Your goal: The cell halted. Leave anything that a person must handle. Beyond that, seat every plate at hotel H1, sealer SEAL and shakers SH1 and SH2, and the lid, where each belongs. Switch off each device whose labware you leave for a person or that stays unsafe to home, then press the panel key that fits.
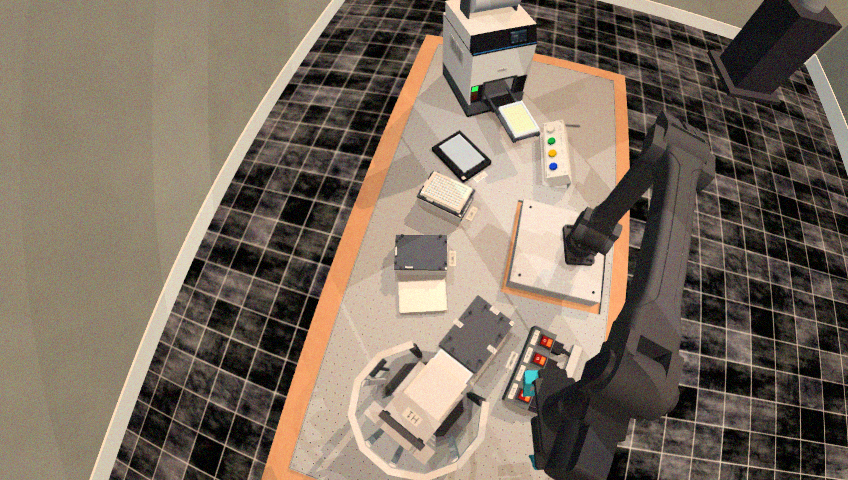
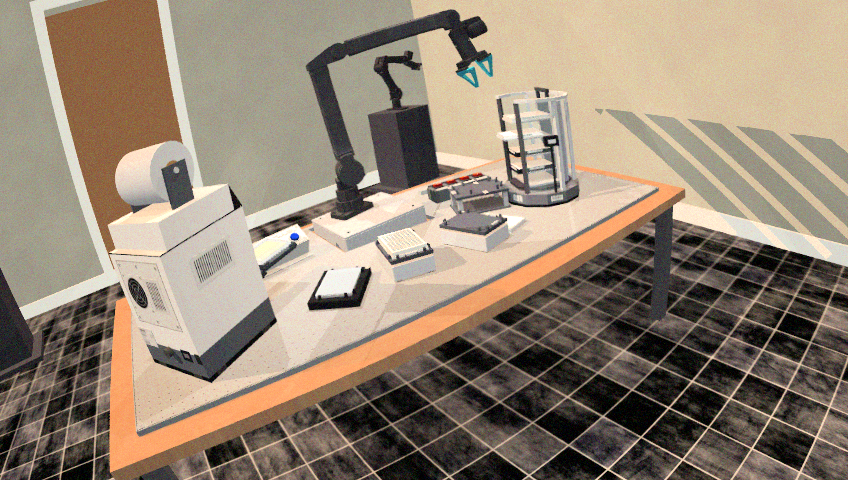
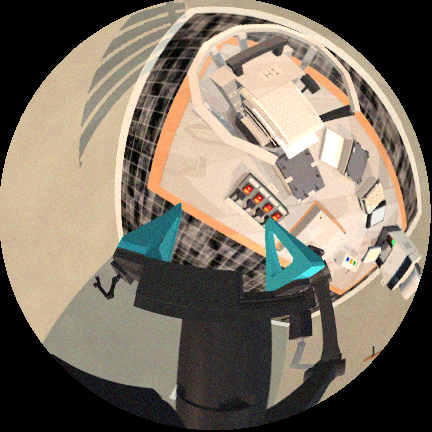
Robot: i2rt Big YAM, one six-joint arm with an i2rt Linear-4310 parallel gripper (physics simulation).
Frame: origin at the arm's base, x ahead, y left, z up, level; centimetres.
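Seen in the pictures: gripper, fingertip midpoint: [image 1: 529, 425] [image 2: 484, 81] [image 3: 226, 214]; arm's base, link origin: [image 1: 577, 245] [image 2: 352, 212].
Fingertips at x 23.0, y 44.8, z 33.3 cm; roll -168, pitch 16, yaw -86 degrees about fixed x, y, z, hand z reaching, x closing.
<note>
Offsets run from my fingertips to a thing's middle. "*": to the spot under its first point.
My gripper [image 2: 483, 80] [image 3: 226, 214] is open and empty, high above the table near the switch box {dz -34.4, dx -12.8, dy -9.0 cm} [image 2: 440, 192] [image 3: 270, 194] with its red rockers. Hotel H1 {dz -19.9, dx +18.3, dy -1.3 cm} [image 1: 411, 415] [image 2: 544, 196] holds stacked plates; a white plate {dz -11.3, dx +16.6, dy -3.1 cm} [image 1: 437, 383] [image 3: 290, 112] shows at its top. The sealer {dz -14.3, dx +5.0, dy -108.4 cm} [image 1: 499, 62] [image 2: 178, 261] has a green light and a yellowish plate {dz -26.5, dx -5.9, dy -84.5 cm} [image 1: 518, 117] [image 3: 371, 254] on its extended tray. One dark-topped device {dz -33.3, dx +6.0, dy -18.5 cm} [image 1: 477, 330] [image 2: 479, 190] [image 3: 301, 172] adjoins the hotel. Another {* dz -31.6, dx +22.0, dy -39.5 cm} [image 1: 420, 252] [image 2: 474, 222] [image 3: 356, 161] stands beside a flat cream piece {dz -36.4, dx +20.8, dy -28.4 cm} [image 1: 421, 296] [image 3: 334, 148].
A welled plate {dz -30.9, dx +16.0, dy -58.4 cm} [image 1: 446, 193] [image 2: 403, 240] [image 3: 371, 196] sits on a raised nest. A pale flat piece {dz -34.7, dx +11.8, dy -75.2 cm} [image 1: 461, 152] [image 2: 339, 282] lies in a black frame. The key panel {dz -32.9, dx -19.4, dy -77.1 cm} [image 1: 556, 174] [image 3: 348, 260] has white, green, yellow and blue keys. The hotel's posts and ring stand tall.
</note>
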